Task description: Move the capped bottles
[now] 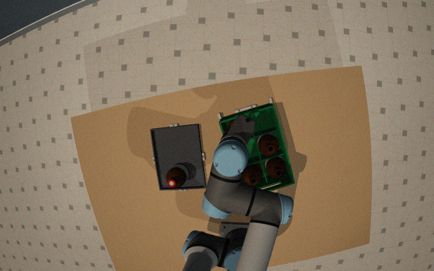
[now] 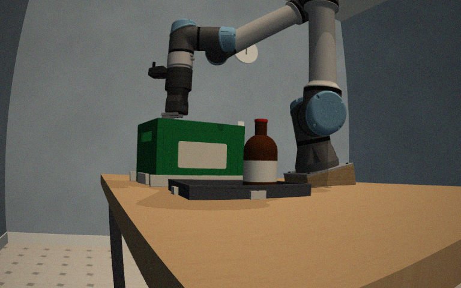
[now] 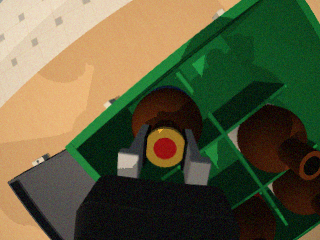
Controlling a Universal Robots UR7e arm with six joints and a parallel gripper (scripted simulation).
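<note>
Right now my hand is 80 mm past the green crate, 60 mm to the left of it and 60 mm above it. Also, from my hand: dark grey tray (240 mm to the left, 140 mm below, 100 mm behind); then open bottle (170 mm behind, 60 mm below, 30 mm to the right); then red-capped bottle (240 mm to the left, 160 mm behind, 60 mm below).
</note>
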